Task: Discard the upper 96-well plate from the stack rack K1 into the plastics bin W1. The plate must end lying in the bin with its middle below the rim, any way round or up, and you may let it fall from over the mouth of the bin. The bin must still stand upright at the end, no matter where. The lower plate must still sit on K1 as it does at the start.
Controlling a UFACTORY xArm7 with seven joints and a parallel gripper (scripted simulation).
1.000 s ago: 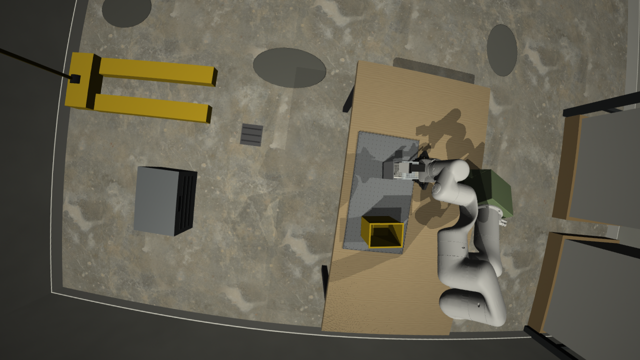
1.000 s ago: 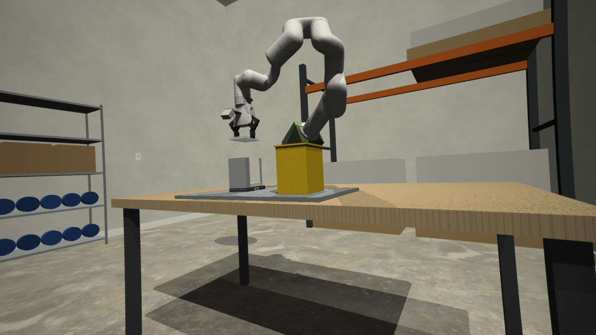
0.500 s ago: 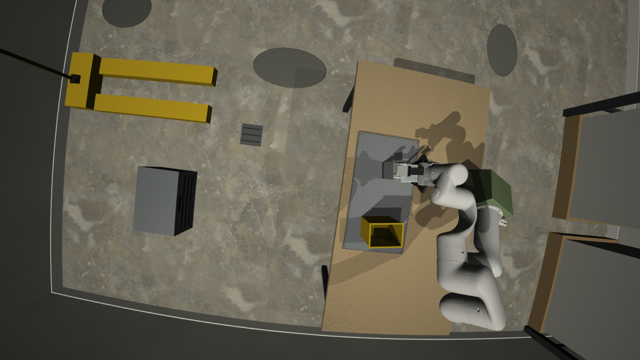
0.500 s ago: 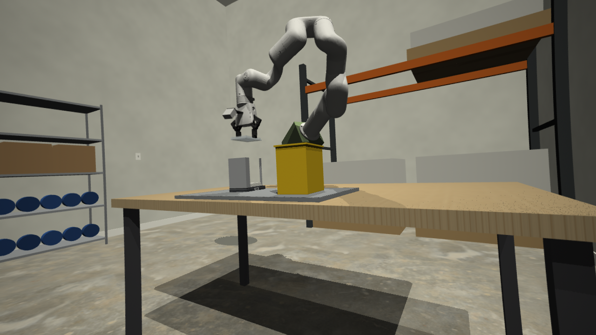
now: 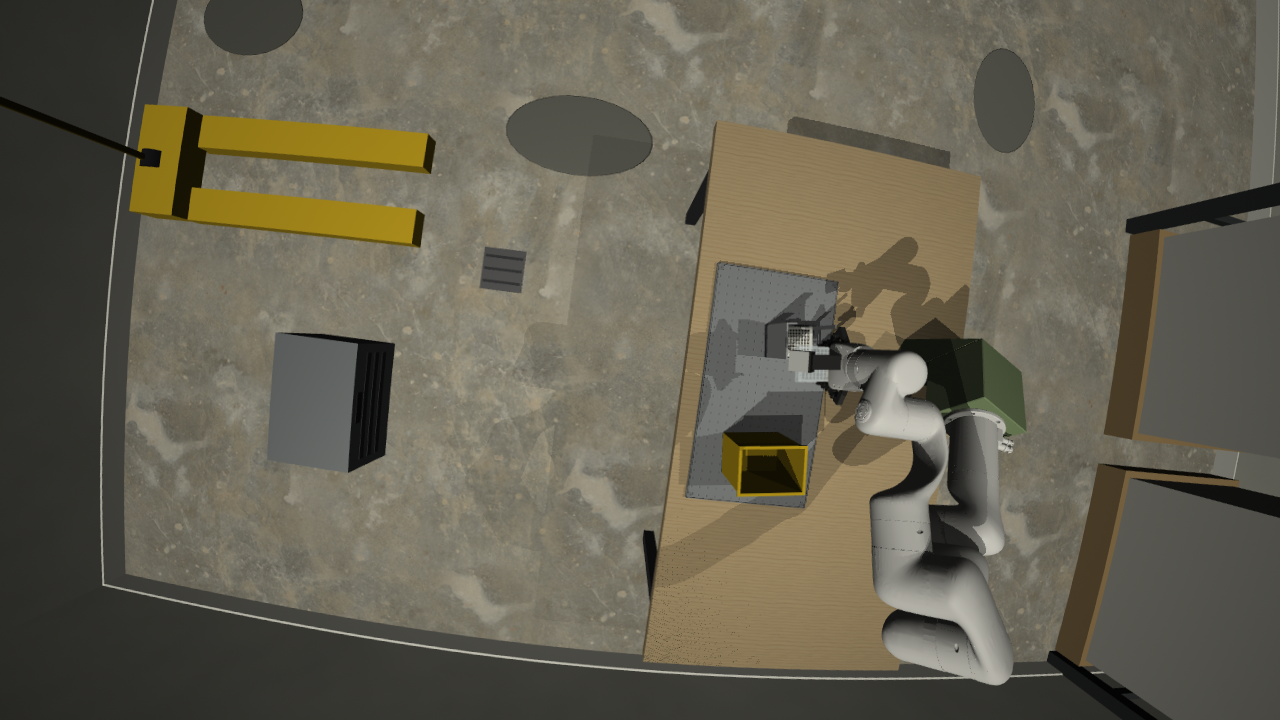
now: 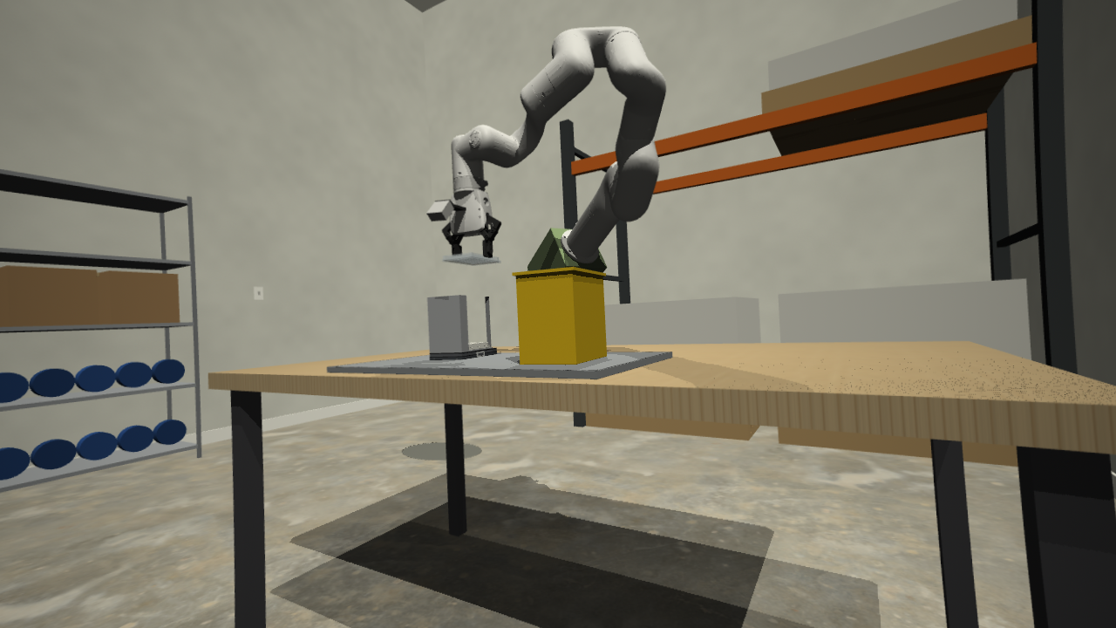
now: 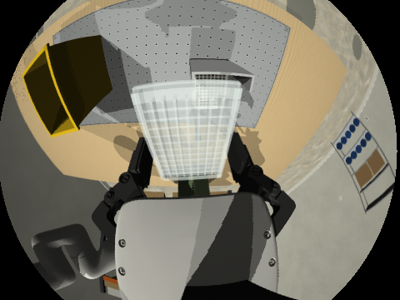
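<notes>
Right now the yellow plastics bin W1 is 1 cm behind my hand, 29 cm to the left of it and 16 cm below it.
</notes>
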